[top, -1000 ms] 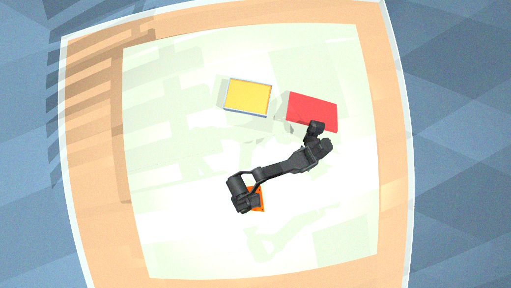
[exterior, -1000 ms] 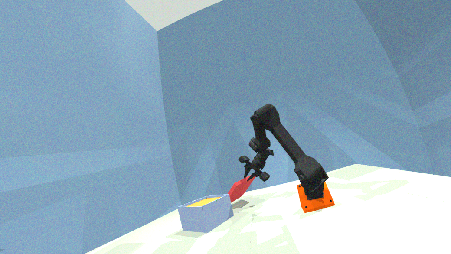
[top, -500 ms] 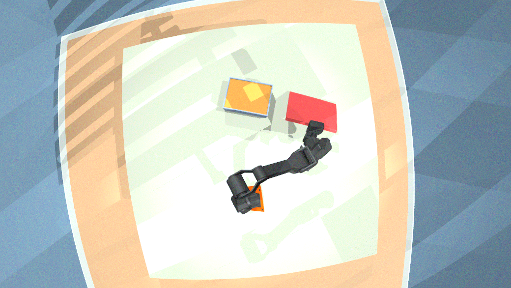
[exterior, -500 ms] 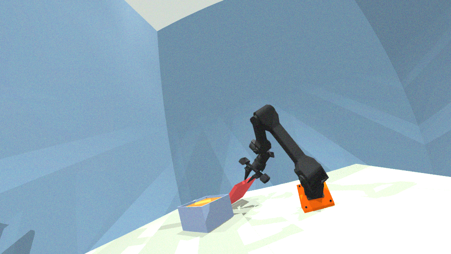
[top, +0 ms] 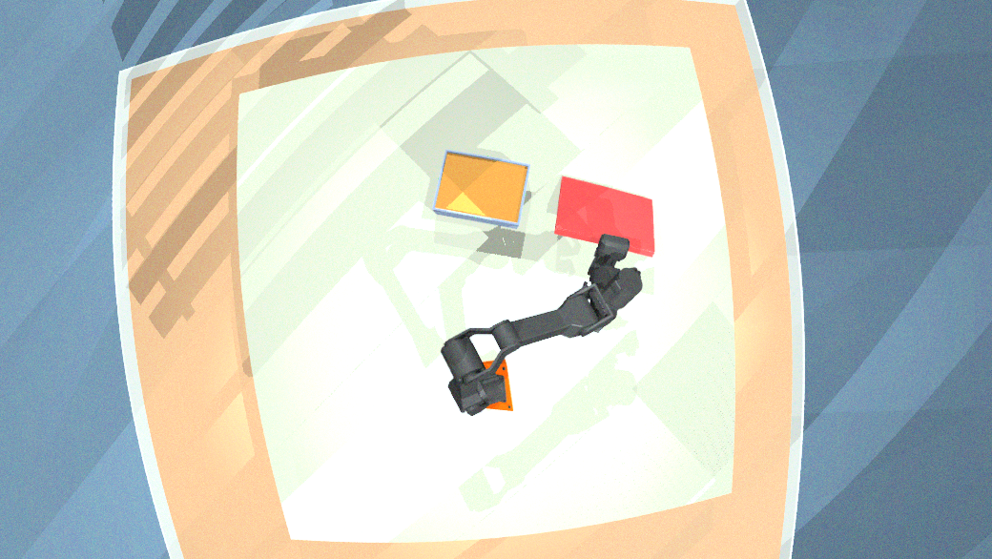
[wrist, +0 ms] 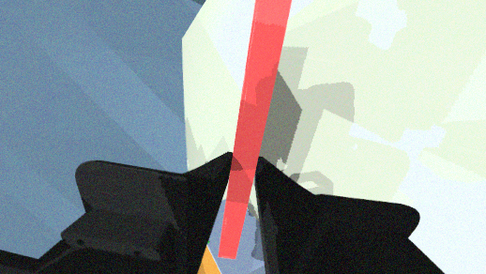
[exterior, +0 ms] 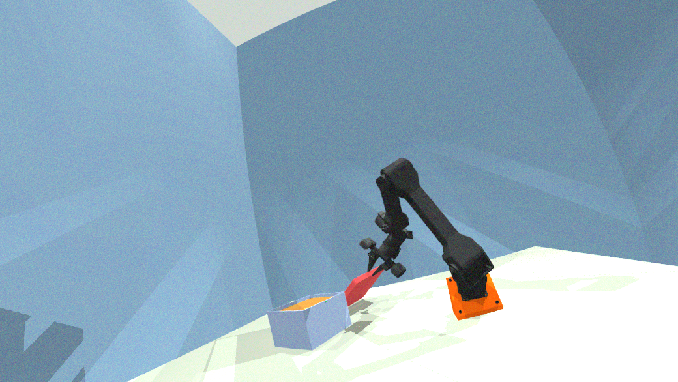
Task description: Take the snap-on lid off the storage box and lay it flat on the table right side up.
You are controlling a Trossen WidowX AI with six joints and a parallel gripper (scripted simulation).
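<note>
The red lid is 6 cm ahead of my gripper tip, 2 cm to the right of it and 5 cm below it. Also, from my gripper tip: storage box 14 cm ahead, 26 cm to the left, 7 cm below.
</note>
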